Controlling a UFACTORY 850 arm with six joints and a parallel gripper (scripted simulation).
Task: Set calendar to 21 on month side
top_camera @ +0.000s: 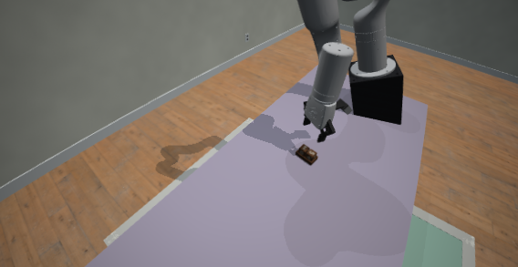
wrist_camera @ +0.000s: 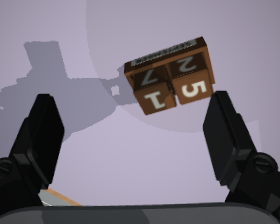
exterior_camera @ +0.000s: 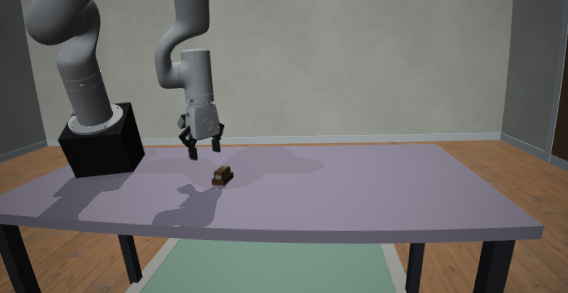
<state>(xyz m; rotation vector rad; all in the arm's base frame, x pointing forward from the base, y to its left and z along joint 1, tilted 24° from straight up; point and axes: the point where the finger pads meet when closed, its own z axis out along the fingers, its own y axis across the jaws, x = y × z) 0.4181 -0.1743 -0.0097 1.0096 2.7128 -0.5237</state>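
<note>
Right now my hand is 80 mm above the brown cube, 40 mm short of it and 10 mm to the left of it. Round my hand: digit cube 80 mm below, 50 mm ahead, 20 mm to the left; brown tray 90 mm below, 50 mm ahead.
</note>
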